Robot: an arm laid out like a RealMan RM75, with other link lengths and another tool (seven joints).
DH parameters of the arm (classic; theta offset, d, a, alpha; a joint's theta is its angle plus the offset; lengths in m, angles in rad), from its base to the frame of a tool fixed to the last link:
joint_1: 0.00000 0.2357 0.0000 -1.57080
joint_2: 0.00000 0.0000 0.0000 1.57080
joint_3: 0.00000 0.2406 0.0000 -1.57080
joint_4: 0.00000 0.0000 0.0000 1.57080
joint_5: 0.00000 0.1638 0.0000 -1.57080
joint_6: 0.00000 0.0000 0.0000 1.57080
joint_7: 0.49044 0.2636 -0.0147 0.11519
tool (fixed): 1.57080 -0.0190 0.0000 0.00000
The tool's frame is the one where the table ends.
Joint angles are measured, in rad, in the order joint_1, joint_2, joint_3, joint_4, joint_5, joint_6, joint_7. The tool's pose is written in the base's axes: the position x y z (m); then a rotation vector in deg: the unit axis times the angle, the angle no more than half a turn. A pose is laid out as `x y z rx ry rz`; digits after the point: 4 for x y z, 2 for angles.
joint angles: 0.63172 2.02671 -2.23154 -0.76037 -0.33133 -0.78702 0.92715
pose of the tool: 0.0251 0.3313 -0.1508 57.83 -139.30 -51.21
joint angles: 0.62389 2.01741 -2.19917 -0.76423 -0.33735 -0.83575 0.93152
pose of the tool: 0.0199 0.3324 -0.1383 57.23 -136.72 -52.11
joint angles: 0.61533 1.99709 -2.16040 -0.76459 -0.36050 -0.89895 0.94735
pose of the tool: 0.0184 0.3331 -0.1233 57.46 -134.26 -52.46
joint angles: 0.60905 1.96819 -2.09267 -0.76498 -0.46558 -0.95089 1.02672
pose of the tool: 0.0256 0.3350 -0.1123 58.53 -134.59 -50.71
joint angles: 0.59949 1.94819 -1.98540 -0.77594 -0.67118 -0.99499 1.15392
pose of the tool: 0.0391 0.3347 -0.1091 61.15 -137.41 -46.90
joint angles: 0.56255 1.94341 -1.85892 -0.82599 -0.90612 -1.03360 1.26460
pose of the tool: 0.0551 0.3321 -0.1066 64.79 -140.39 -44.49
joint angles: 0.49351 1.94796 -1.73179 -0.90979 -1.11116 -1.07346 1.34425
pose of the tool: 0.0733 0.3297 -0.0985 67.68 -142.90 -45.01
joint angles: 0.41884 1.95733 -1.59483 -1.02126 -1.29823 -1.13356 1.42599
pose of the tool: 0.0888 0.3280 -0.0835 70.17 -145.05 -46.76
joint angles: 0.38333 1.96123 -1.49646 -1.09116 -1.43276 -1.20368 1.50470
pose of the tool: 0.1024 0.3253 -0.0739 71.18 -147.97 -45.81
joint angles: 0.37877 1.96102 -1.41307 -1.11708 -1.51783 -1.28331 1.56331
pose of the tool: 0.1116 0.3232 -0.0658 70.74 -150.19 -43.69
